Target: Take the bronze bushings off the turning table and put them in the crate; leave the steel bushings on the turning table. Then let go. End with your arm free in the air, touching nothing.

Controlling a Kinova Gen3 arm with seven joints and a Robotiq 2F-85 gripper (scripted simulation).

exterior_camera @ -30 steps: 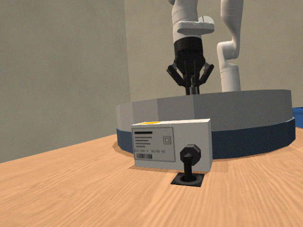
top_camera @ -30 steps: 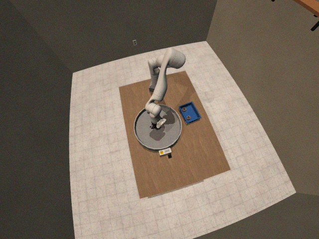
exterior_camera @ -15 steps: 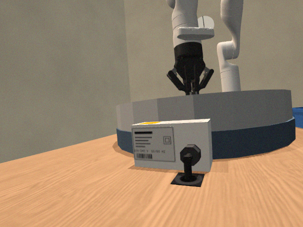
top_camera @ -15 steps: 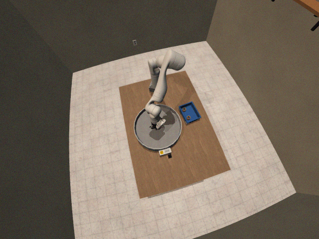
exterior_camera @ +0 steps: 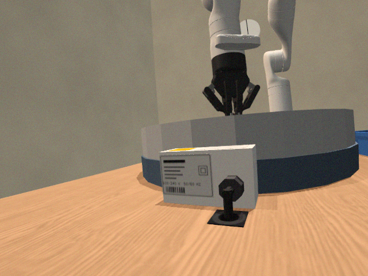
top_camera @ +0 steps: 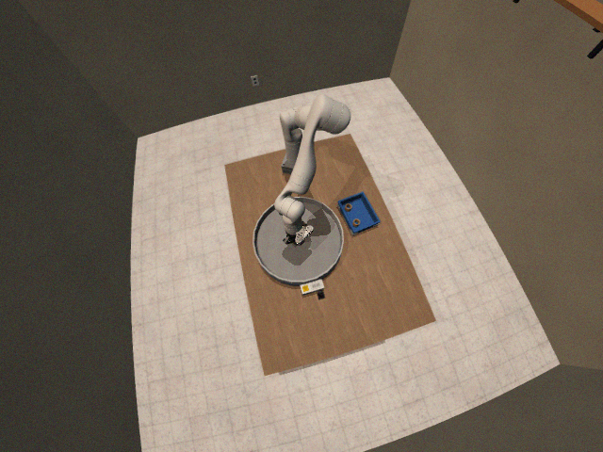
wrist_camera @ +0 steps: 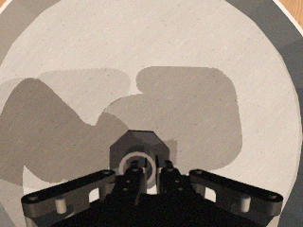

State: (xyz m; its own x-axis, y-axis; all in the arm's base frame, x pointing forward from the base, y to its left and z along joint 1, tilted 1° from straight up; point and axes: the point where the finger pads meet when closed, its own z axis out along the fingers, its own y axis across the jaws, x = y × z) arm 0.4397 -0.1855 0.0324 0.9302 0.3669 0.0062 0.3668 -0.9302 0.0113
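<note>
The turning table is 10 mm ahead of my hand, 10 mm to the left of it and 40 mm below it. Also, from my hand: blue crate: 10 mm behind, 350 mm to the left, 70 mm below.
</note>
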